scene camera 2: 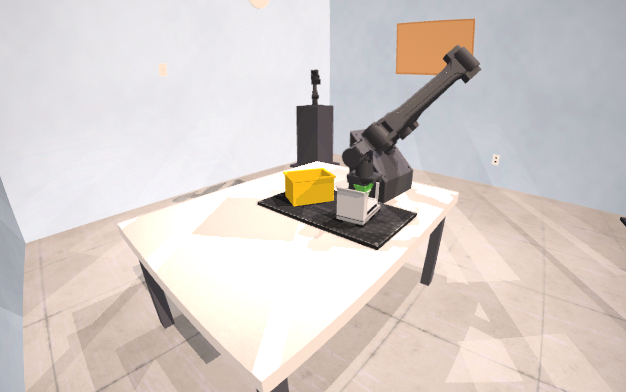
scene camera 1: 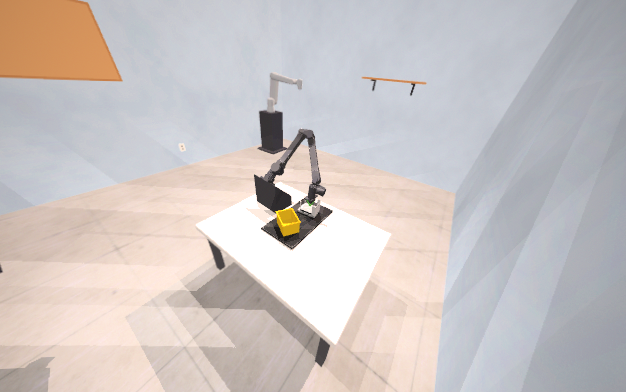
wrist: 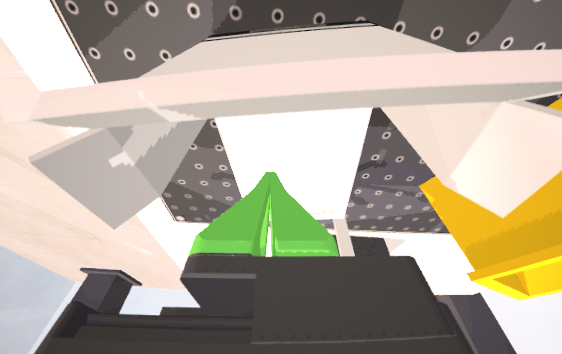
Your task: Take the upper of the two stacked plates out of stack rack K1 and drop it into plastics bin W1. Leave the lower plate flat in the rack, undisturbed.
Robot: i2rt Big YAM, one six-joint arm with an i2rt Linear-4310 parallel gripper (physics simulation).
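Frame: origin at the arm's base, x down, y right, z back, level; millimetres.
Seen in the pictures: gripper, between the fingertips: [scene camera 1: 309, 206] [wrist: 270, 178]; arm's base, origin of its link: [scene camera 1: 267, 181].
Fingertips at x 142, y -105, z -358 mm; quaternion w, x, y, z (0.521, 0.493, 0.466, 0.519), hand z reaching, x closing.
Note:
Pixels of each thing's top centre, then the offset from my fingertips to it. Level surfaces: height alone.
- white stack rack K1, centre of its top: [wrist: 299, 283] [scene camera 2: 360, 182] [scene camera 1: 309, 200] dx -68, dy +16, dz -5 mm
- plate stack, centre of its top: [wrist: 294, 167] dx -1, dy +16, dz -12 mm
- yellow plastics bin W1, centre of its top: [scene camera 2: 308, 173] [scene camera 1: 287, 216] dx -48, dy +256, dz +22 mm
- white table, height of its surface: dx +65 mm
The white stack rack K1 [scene camera 1: 316, 209] [scene camera 2: 351, 205] [wrist: 300, 75] stands on the black perforated board, with its broad wall across the upper part of the wrist view. A flat white surface, the plate stack [wrist: 300, 155], lies in the rack; the two plates cannot be told apart. My gripper [scene camera 1: 310, 203] [scene camera 2: 363, 189] [wrist: 270, 178] points down into the rack above the stack. Its green fingers are shut tip to tip, and no plate shows between them. Whether the tips touch the stack cannot be told. The yellow plastics bin W1 [scene camera 1: 288, 225] [scene camera 2: 310, 190] [wrist: 500, 240] stands upright beside the rack.
The black board [scene camera 1: 300, 237] [scene camera 2: 385, 232] [wrist: 125, 30] lies on the white table [scene camera 1: 320, 280] [scene camera 2: 225, 280]. Slim posts rise at the rack's arm side. A dark panel [scene camera 1: 267, 194] stands near the arm's base. The rack's walls rise close around the fingers.

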